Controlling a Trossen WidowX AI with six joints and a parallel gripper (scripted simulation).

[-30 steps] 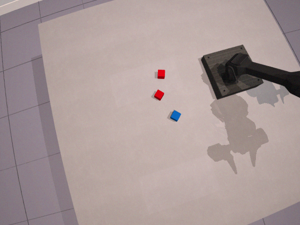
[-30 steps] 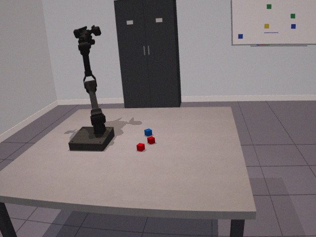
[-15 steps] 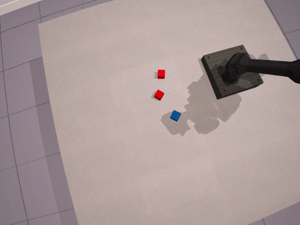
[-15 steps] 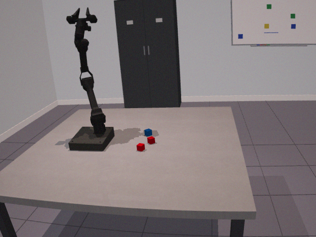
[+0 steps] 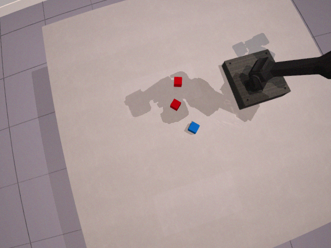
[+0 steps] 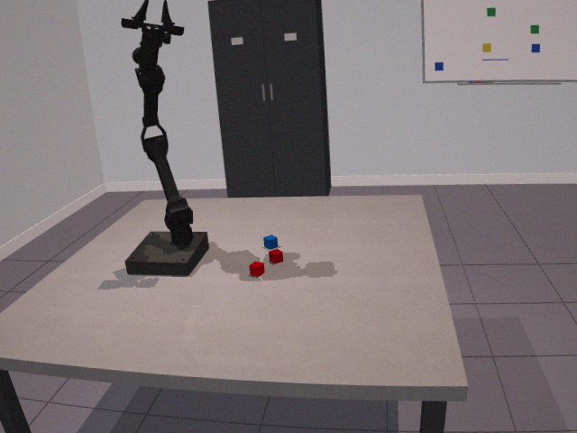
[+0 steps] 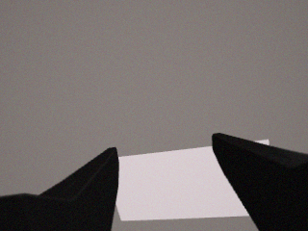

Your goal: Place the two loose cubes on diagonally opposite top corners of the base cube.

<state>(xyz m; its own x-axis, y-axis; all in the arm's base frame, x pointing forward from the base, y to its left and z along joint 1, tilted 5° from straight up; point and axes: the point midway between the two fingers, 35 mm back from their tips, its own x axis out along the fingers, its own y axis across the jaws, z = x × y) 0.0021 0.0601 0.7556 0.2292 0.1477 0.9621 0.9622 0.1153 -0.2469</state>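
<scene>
My gripper tip is now 27 cm short of the blue cube, 10 cm to the right of it and 83 cm above it.
</scene>
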